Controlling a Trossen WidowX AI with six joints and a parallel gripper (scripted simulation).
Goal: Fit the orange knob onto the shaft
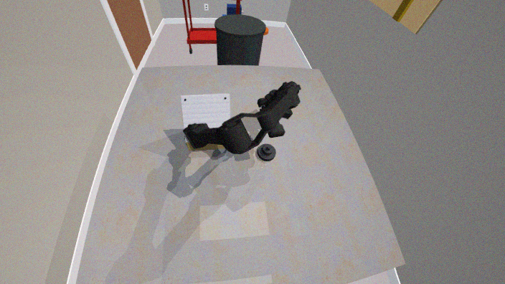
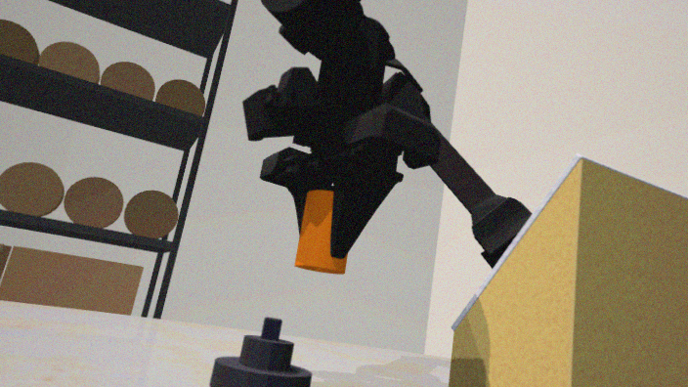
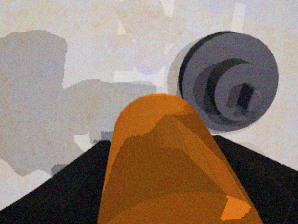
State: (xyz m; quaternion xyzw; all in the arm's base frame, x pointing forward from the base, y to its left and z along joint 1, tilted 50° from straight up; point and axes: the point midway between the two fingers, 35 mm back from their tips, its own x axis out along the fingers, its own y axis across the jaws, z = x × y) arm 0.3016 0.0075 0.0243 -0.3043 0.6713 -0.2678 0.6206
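The dark round pedestal is 70 mm to the right of my gripper tip and 80 mm below it. Also, from my gripper tip: orange knob 20 mm above.
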